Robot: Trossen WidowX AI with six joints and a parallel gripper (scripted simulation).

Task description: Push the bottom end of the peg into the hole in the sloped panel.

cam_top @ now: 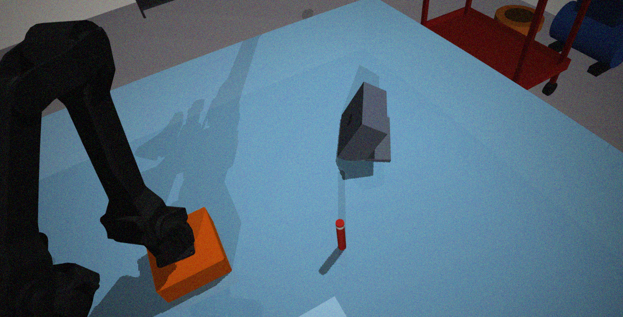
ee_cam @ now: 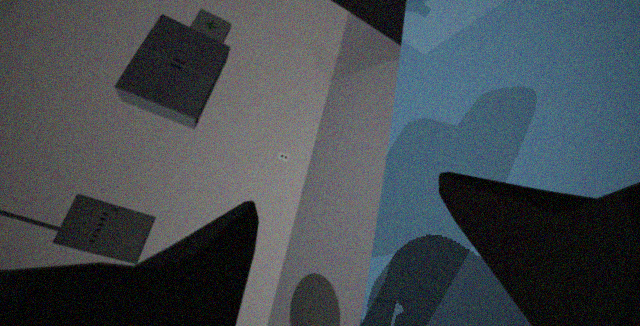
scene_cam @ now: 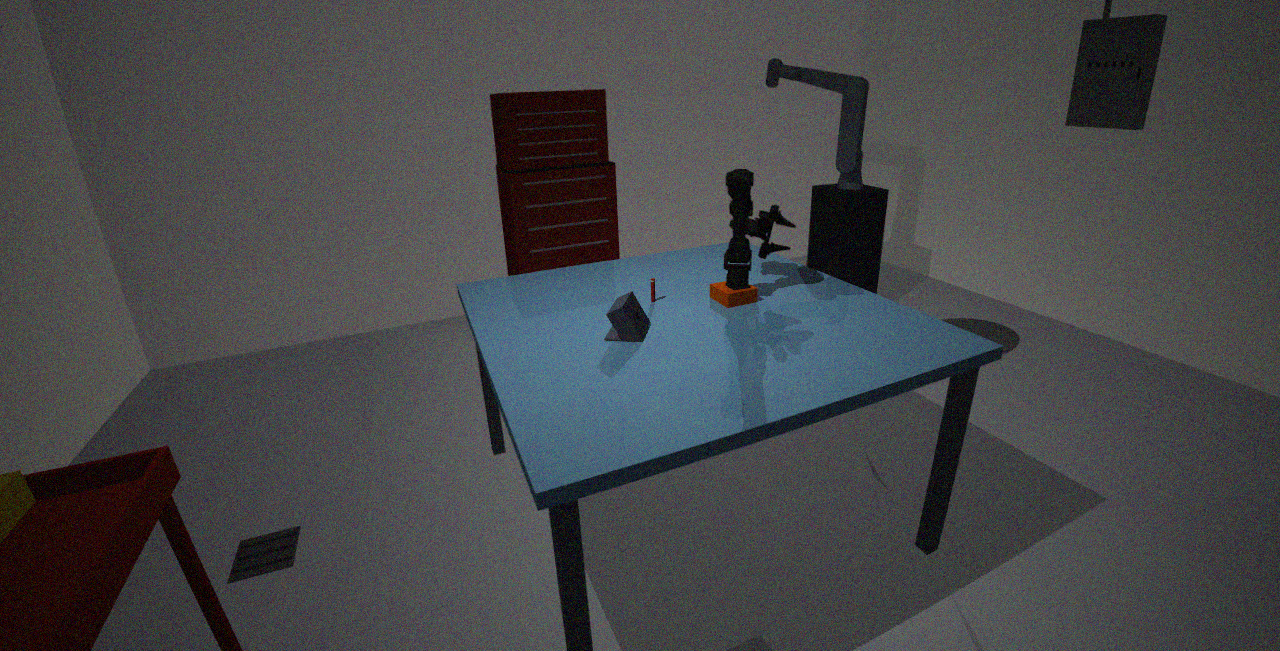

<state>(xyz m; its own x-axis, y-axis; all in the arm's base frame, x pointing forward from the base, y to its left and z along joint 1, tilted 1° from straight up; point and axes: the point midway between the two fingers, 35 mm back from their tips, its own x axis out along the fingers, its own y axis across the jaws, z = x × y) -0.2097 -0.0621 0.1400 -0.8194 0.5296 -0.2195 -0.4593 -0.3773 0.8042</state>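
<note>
Now: gripper tip 500 mm short of the red peg, 120 mm above it and 60 mm to the left of it. Also, from my gripper tip: grey sloped panel 660 mm ahead, 160 mm to the left, 130 mm below.
</note>
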